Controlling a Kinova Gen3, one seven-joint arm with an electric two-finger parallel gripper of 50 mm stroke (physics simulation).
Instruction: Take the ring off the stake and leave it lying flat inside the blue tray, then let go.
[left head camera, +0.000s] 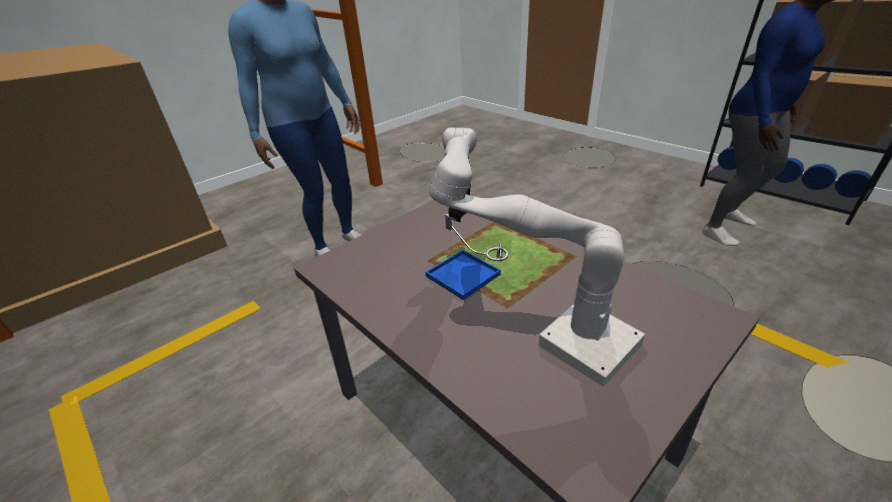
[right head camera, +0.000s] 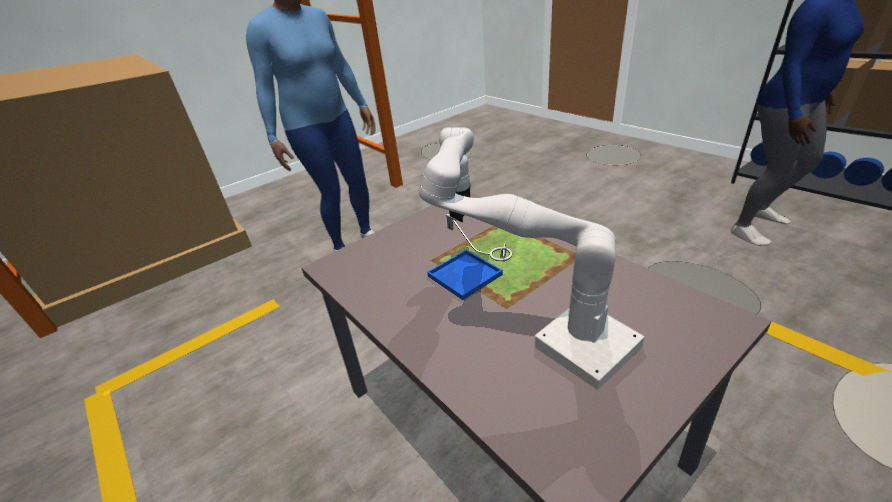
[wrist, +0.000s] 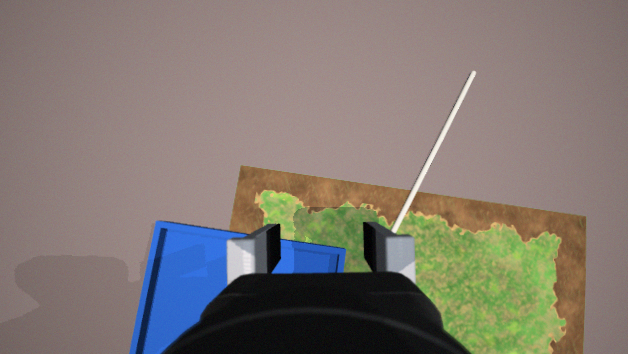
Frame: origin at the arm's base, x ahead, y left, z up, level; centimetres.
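Seen in the pictures: gripper, fingertip midpoint: (left head camera: 453, 224) (right head camera: 455, 224) (wrist: 321, 240); arm's base at its link origin: (left head camera: 586, 327) (right head camera: 584, 328).
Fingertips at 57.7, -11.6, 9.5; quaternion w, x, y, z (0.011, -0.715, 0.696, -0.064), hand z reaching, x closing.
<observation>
Pixels of each thing's top centre, then the offset from my fingertips to it, as dx, dy, dz. "spot": a spot on its surface instead. Level surfaces: height alone.
- white ring at its top centre: (right head camera: 500, 253) (left head camera: 497, 253) -12.6, -10.0, -13.4
- small stake at its top centre: (right head camera: 503, 247) (left head camera: 499, 247) -13.8, -9.9, -10.1
- green mat at its surface level: dz -14.3
- long thin white tail at a spot on its surface: (wrist: 434, 152) spot: +9.0, -13.4, -13.7
- blue tray at its top centre: (wrist: 233, 335) (right head camera: 464, 270) (left head camera: 462, 270) -9.6, +7.7, -12.2
- brown table at its surface level: dz -14.3
The white ring (left head camera: 497, 259) (right head camera: 500, 259) lies low around the small stake (left head camera: 499, 249) (right head camera: 503, 250) on the green mat (left head camera: 539, 255) (right head camera: 541, 255) (wrist: 500, 290). A long thin white tail (left head camera: 461, 237) (right head camera: 465, 236) (wrist: 434, 152) rises from the ring toward the gripper. The blue tray (left head camera: 452, 274) (right head camera: 454, 274) (wrist: 180, 280) sits beside the ring, overlapping the mat's edge. My gripper (left head camera: 450, 222) (right head camera: 452, 222) (wrist: 321, 240) is open and empty, above the table near the tail's raised end. In the wrist view the tail passes outside the right finger; ring and stake do not show there.
The arm's white base plate (left head camera: 561, 343) (right head camera: 558, 343) is bolted to the brown table (left head camera: 374, 293) (right head camera: 380, 293). A person in light blue (left head camera: 290, 74) (right head camera: 308, 81) stands behind the table's left side. A person in dark blue (left head camera: 780, 68) stands at the back right by a shelf.
</observation>
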